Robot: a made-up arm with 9 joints. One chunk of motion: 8 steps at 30 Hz.
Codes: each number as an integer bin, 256 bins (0 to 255) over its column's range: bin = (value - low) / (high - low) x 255, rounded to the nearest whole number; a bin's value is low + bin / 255 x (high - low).
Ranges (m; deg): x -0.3..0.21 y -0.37..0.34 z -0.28..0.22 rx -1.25..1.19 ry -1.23..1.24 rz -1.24..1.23
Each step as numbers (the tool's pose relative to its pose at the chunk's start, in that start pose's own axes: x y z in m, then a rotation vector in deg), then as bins.
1 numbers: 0.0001 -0.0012 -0.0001 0.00 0.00 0.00
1 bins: 150 132 143 131 127 128
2 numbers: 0.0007 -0.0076 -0.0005 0.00 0.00 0.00
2 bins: 150 130 143 131 127 128
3 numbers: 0.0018 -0.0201 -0.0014 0.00 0.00 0.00
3 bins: 151 126 142 131 127 128
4 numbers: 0.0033 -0.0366 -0.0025 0.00 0.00 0.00
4 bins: 152 120 142 131 127 128
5 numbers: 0.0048 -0.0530 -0.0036 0.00 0.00 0.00
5 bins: 152 114 141 131 127 128
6 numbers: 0.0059 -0.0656 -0.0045 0.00 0.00 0.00
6 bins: 153 109 141 131 127 128
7 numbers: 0.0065 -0.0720 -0.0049 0.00 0.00 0.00
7 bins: 153 107 140 131 127 128
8 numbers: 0.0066 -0.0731 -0.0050 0.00 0.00 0.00
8 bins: 153 107 140 131 127 128
